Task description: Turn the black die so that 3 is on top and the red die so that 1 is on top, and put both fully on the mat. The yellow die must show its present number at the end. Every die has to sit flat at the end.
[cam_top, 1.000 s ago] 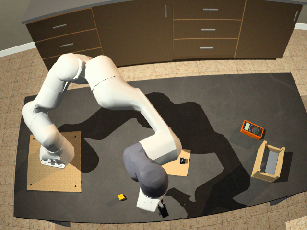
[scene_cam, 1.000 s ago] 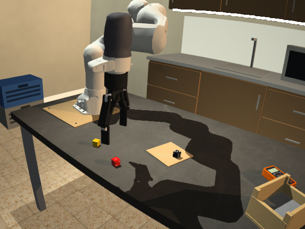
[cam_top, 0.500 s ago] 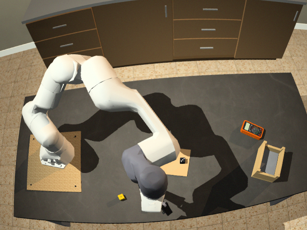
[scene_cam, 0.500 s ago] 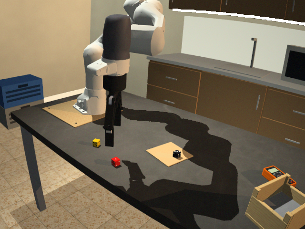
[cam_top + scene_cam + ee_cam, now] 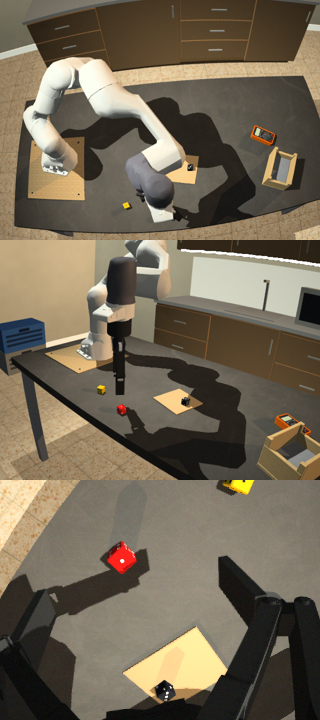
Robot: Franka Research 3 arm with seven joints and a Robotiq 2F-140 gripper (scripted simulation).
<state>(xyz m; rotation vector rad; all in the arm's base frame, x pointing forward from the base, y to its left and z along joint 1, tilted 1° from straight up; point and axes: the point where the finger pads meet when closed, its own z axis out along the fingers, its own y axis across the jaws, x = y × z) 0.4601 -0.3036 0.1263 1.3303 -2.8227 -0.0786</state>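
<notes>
Now: the red die 10 mm ahead of my hand and 120 mm below it. The rest, counted from my hand: black die (150 mm ahead, 210 mm to the left, 110 mm below); yellow die (150 mm behind, 50 mm to the left, 120 mm below); tan mat (110 mm ahead, 210 mm to the left, 130 mm below).
</notes>
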